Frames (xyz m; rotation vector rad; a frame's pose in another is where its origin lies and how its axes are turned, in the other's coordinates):
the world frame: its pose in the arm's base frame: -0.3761 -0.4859 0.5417 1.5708 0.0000 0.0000
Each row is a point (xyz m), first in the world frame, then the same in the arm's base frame.
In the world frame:
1: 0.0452 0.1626 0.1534
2: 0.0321 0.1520 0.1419
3: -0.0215 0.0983 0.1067
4: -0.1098 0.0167 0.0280
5: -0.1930 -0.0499 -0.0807
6: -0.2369 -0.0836 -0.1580
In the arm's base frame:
1: -0.3309 -0.6393 0.7043
2: -0.3440 -0.6278 0.6937
3: -0.3976 -0.5926 0.6400
4: -0.4859 -0.5139 0.5584
5: -0.5691 -0.4052 0.4918
6: -0.6130 -0.3279 0.4581

